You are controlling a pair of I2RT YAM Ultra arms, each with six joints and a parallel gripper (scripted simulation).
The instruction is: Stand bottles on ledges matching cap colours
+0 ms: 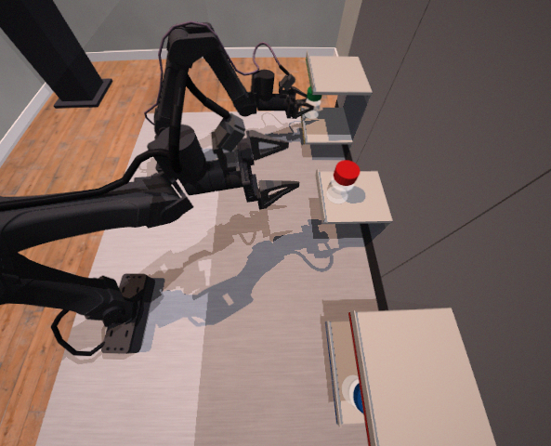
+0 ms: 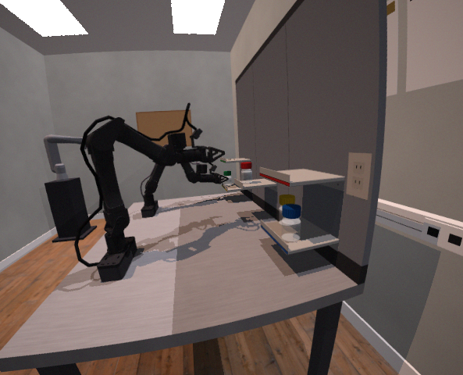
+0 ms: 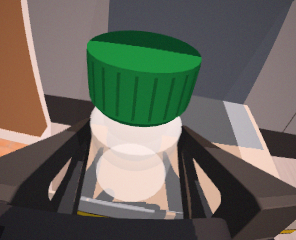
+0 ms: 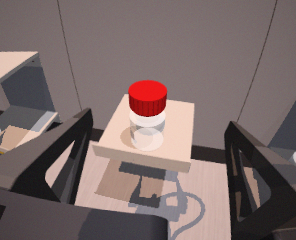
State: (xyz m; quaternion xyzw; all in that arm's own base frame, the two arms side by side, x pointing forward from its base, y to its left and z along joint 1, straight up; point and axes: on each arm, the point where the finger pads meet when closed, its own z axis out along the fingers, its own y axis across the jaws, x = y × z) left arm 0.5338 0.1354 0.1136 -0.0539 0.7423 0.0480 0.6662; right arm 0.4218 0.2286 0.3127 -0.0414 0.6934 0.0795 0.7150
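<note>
The red-capped bottle is 14 cm ahead of my right hand, 12 cm below it and 4 cm to the left of it. From my right hand the other things lie so: grey wall panel: 28 cm ahead, 9 cm above, 6 cm to the left; blue-capped bottle: 40 cm to the right, 21 cm below, 14 cm ahead; yellow-capped bottle: 29 cm to the right, 21 cm below, 18 cm ahead.
</note>
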